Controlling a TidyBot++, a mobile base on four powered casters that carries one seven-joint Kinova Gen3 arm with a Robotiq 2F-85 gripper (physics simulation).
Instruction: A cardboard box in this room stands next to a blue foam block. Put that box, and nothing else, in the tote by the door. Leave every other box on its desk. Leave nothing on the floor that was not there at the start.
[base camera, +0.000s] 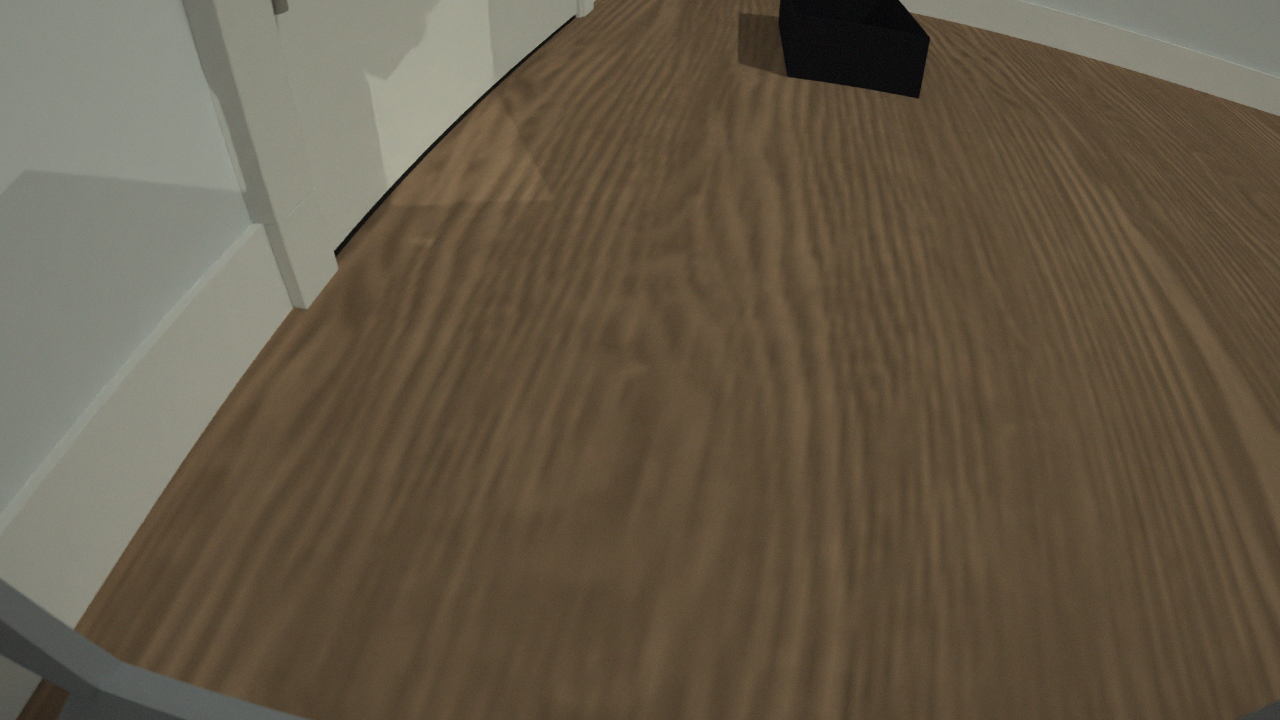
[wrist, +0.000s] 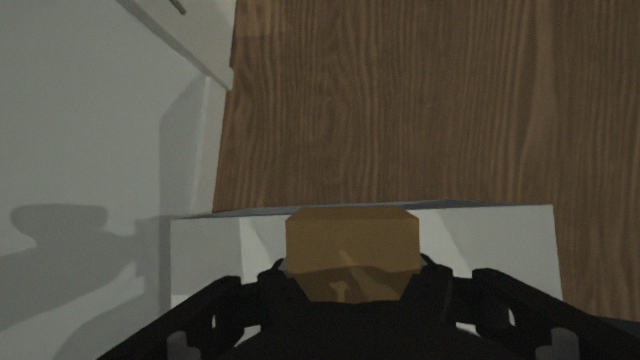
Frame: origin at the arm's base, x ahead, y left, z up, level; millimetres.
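Where they show: gripper, between the fingertips: (wrist: 349, 263).
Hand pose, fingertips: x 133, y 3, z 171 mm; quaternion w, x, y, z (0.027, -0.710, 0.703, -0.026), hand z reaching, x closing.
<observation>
Each offset is from my fingertips to the top centre of the thing. "*": to the spot under its first point. Level surfaces: height alone.
A brown cardboard box {dy +0, dx -11, dz +47 mm} (wrist: 353, 245) is held between the fingers of my gripper (wrist: 349, 263) in the wrist view. The gripper is shut on it, above the pale top of my own base (wrist: 505, 240). A black open-topped tote {* dy -233, dx +902, dz -531 mm} (base camera: 854, 64) stands on the floor at the top of the base camera view, right of centre, beyond the door; its inside is mostly hidden. The tote does not show in the wrist view. The blue foam block and the desks do not show in these views.
A white door (base camera: 429, 98) with its frame {* dy +316, dx +363, dz -420 mm} (base camera: 259, 161) stands along the left wall (base camera: 98, 116) (wrist: 90, 100). A white baseboard {* dy +358, dx +202, dz -505 mm} (base camera: 152, 394) (wrist: 205, 150) runs close along my left side. Another wall with a baseboard (base camera: 1118, 40) is behind the tote. Wooden floor {dz -567 mm} (base camera: 716, 402) (wrist: 400, 100) lies ahead.
</observation>
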